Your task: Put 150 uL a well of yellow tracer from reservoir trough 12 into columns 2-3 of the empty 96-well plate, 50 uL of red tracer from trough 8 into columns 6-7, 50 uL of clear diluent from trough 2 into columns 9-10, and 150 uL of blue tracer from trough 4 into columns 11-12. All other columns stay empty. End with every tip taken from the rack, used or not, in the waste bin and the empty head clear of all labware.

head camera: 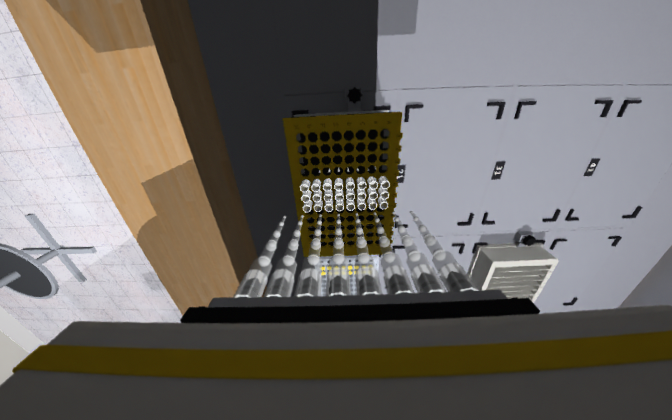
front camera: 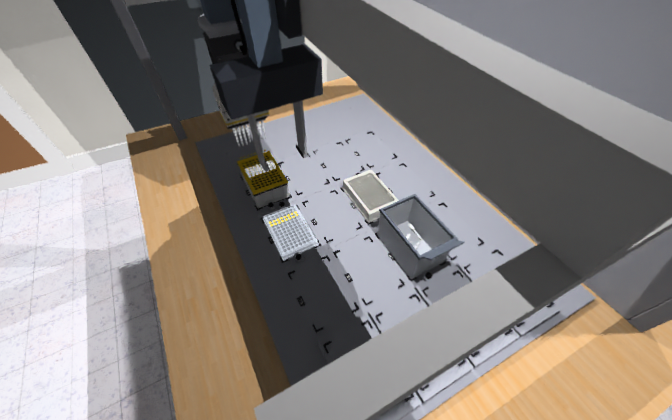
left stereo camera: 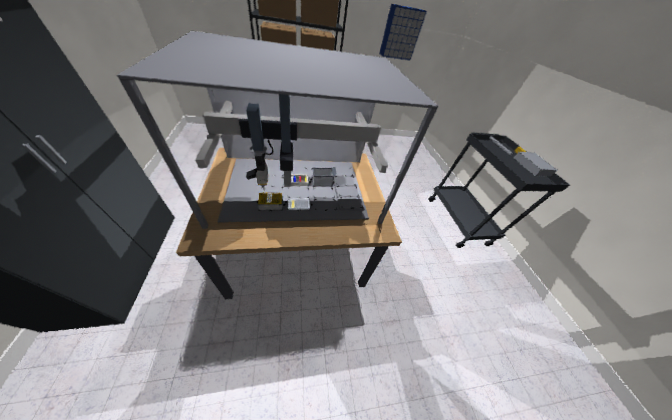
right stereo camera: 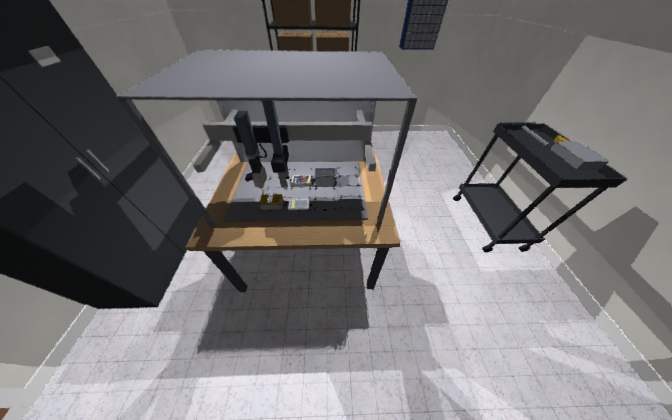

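The pipetting head [head camera: 360, 311] carries eight clear tips [head camera: 339, 260] [front camera: 246, 134], hanging above and behind the yellow tip rack [head camera: 345, 118] [front camera: 275, 192]. The rack holds three full rows of tips across its middle, with empty holes on both sides. The 96-well plate [front camera: 296, 244] shows two adjacent yellow columns near its rack-side edge; tips partly hide it in the head view. The reservoir [front camera: 356, 178] [head camera: 520, 253] shows blue, red and yellow in the left stereo view [left stereo camera: 300, 179]. Loose tips [front camera: 412, 234] lie in the waste bin [front camera: 398, 246]. My parked plate gripper [front camera: 283, 160] is open and empty.
The gripper's two long fingers hang beside the rack, one in front of it in the front view. The grey bin stands next to the reservoir, taller than it. A gantry beam [front camera: 475, 100] crosses above the deck. A cart [left stereo camera: 525, 187] stands right of the table.
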